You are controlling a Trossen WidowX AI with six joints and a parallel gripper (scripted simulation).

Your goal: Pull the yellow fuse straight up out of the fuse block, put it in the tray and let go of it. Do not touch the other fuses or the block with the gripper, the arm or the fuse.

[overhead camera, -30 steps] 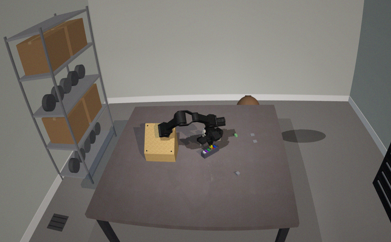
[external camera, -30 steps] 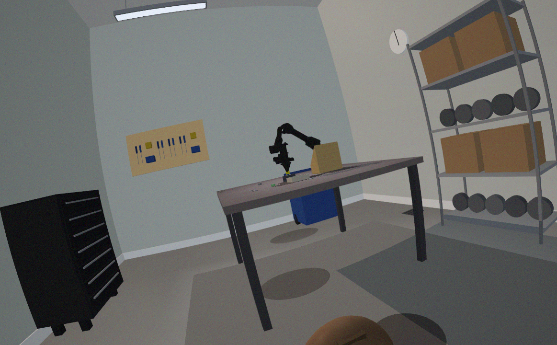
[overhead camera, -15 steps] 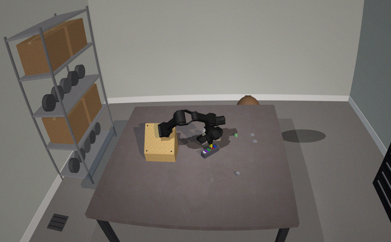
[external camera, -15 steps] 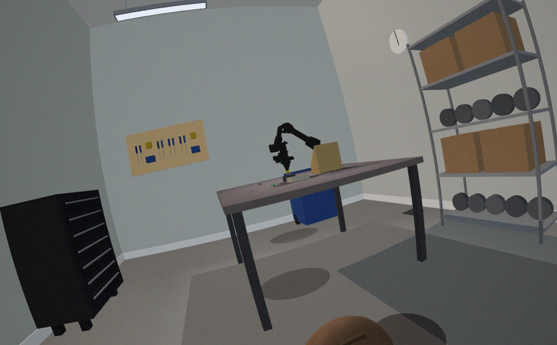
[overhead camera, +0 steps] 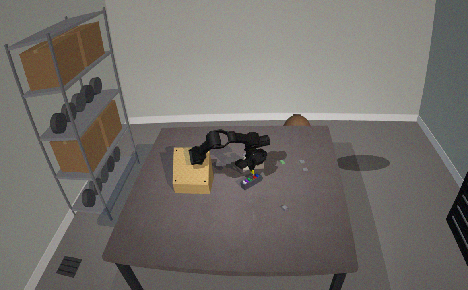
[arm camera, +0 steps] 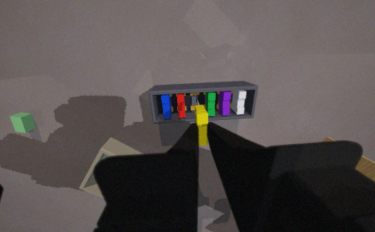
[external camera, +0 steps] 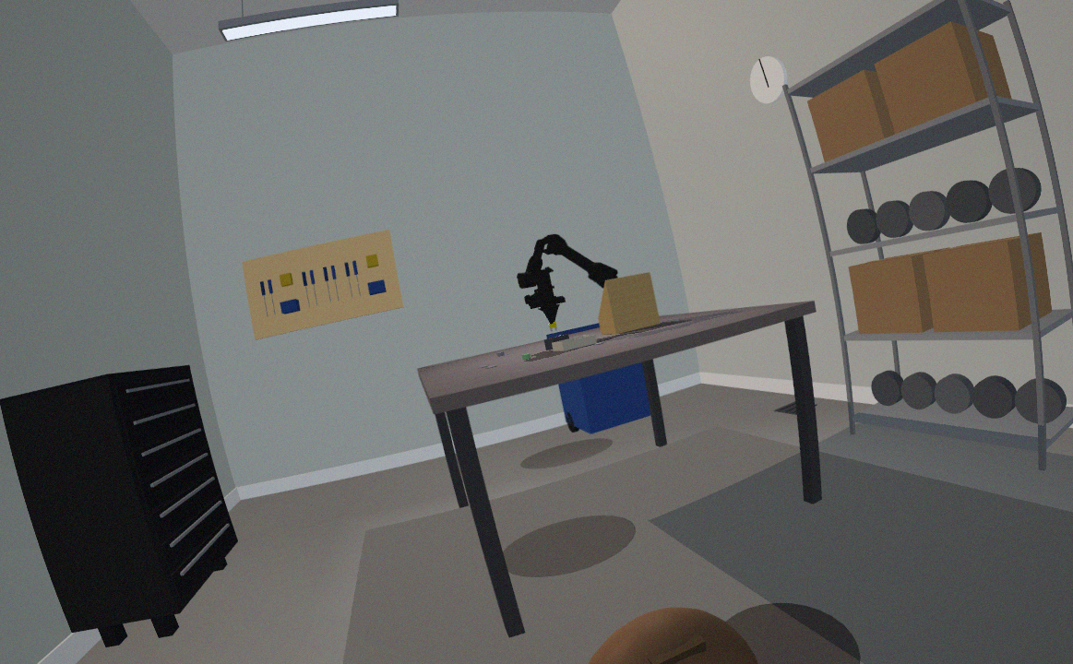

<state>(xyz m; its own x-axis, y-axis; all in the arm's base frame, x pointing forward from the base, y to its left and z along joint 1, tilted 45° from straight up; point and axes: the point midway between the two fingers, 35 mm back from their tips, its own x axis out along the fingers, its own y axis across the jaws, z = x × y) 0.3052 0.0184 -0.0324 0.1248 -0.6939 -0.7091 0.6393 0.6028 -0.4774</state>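
Now: gripper tip 18 cm to the right of the tray, 9 cm above it and 3 cm past it. The rest, counted from my gripper tip: yellow fuse: 1 cm below.
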